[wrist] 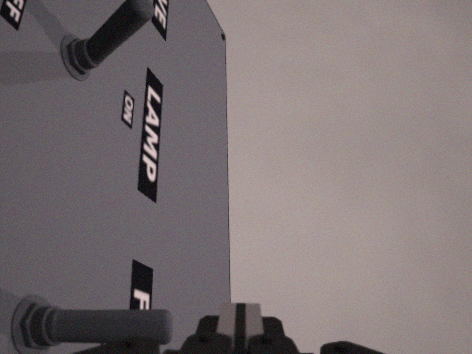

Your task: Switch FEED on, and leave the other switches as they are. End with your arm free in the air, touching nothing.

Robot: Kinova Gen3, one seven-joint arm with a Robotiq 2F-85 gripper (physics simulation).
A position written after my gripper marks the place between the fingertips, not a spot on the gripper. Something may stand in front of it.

Note:
In view: my gripper (240, 329) and a grey panel (121, 168).

